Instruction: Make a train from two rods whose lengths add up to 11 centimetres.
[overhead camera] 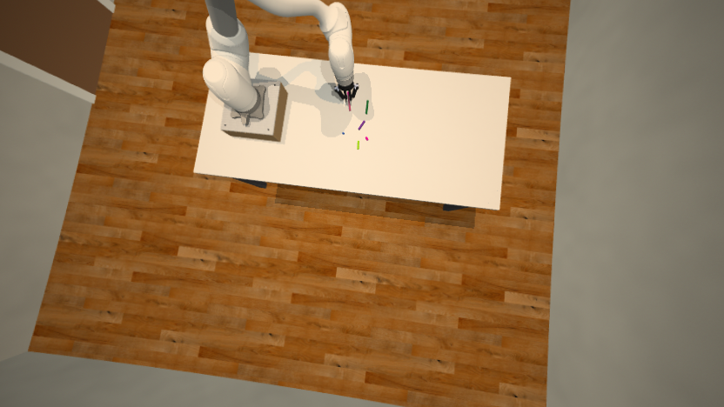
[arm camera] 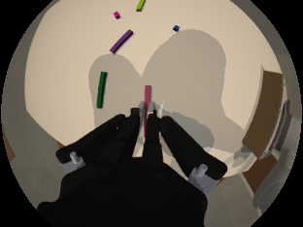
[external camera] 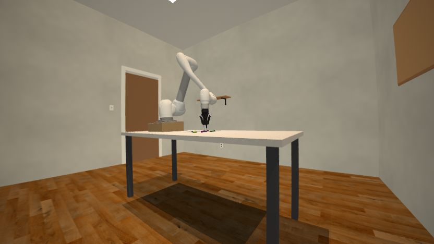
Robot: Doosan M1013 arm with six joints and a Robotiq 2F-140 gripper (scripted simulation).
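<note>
The pink rod lies 3 cm below my hand. From my hand the other things lie so: tiny blue rod (18 cm to the right, 3 cm below, 2 cm behind); then purple rod (13 cm to the right, 8 cm ahead, 3 cm below); then green rod (11 cm ahead, 3 cm below, 2 cm to the right).
</note>
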